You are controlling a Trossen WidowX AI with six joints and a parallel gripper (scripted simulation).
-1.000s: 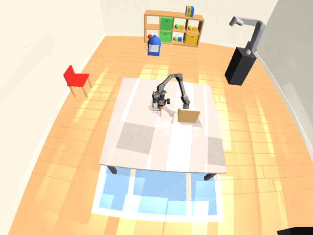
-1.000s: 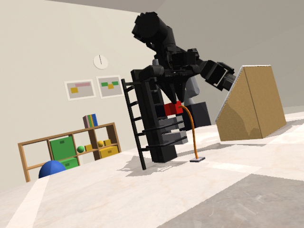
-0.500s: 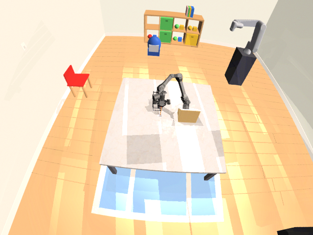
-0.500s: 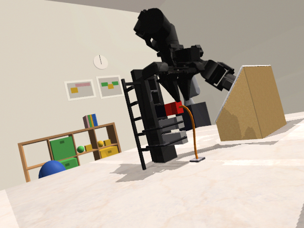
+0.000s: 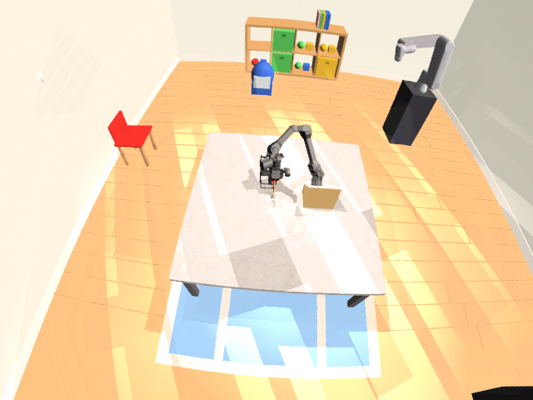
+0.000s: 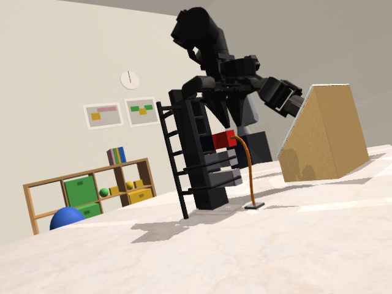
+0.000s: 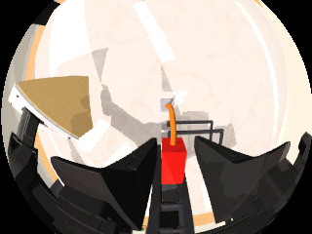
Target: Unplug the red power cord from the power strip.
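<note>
Now: gripper tip 6 cm to the left of the red plug and 1 cm above it.
</note>
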